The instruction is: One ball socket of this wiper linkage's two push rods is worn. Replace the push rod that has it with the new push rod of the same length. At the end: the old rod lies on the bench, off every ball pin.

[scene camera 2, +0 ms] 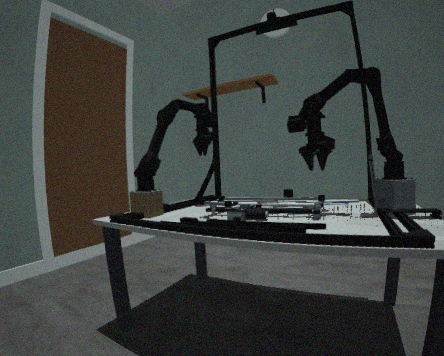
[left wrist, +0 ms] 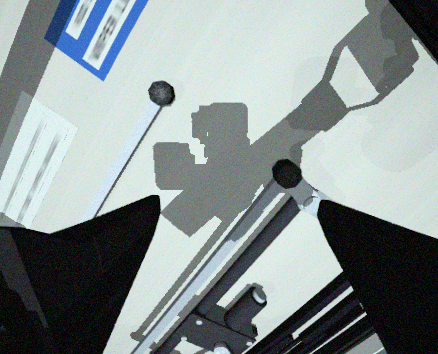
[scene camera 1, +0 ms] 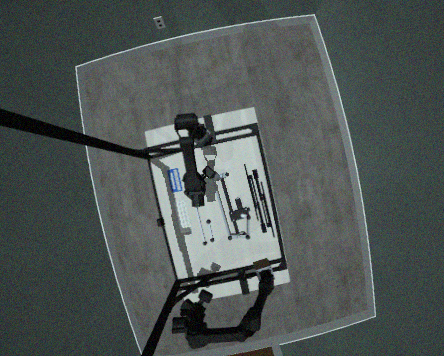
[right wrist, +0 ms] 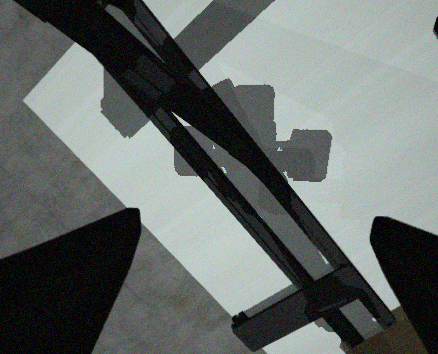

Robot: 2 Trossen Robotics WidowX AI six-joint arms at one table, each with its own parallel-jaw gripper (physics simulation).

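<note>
The wiper linkage lies on the bench, with a dark tube and motor (scene camera 1: pixel 240 212) (left wrist: pixel 240 312). Its long push rod (scene camera 1: pixel 223 215) (left wrist: pixel 217 257) runs beside the tube, with a black socket (left wrist: pixel 286 173) at the crank. Its short push rod (scene camera 1: pixel 248 227) is at the lower right of the linkage in scene camera 1. A loose long rod (scene camera 1: pixel 202 225) (left wrist: pixel 125 160) and a loose short rod (scene camera 1: pixel 210 231) lie left of it there. My left gripper (scene camera 2: pixel 316 167) (left wrist: pixel 239 205) is open and empty, high above the bench. My right gripper (scene camera 2: pixel 202 152) (right wrist: pixel 254 223) is open and empty, away from the rods. Socket wear cannot be made out.
Black bars (scene camera 1: pixel 260 205) lie right of the linkage in scene camera 1. A blue-edged label (scene camera 1: pixel 171 181) (left wrist: pixel 103 74) and a white printed sheet (scene camera 1: pixel 184 212) (left wrist: pixel 40 155) lie at the left. Dark frame rails (right wrist: pixel 285 185) cross below my right gripper. Gantry posts (scene camera 2: pixel 215 120) rise from the bench.
</note>
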